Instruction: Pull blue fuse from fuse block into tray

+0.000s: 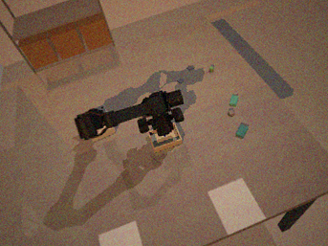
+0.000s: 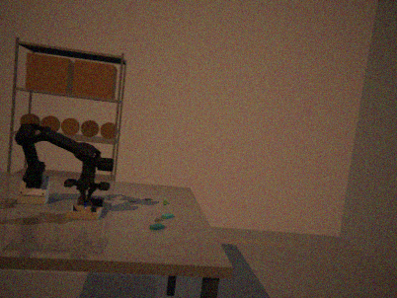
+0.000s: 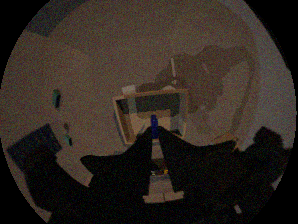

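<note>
The blue fuse lies 2 cm below my gripper tip. From my gripper tip the other things lie so: tray (5 cm below).
</note>
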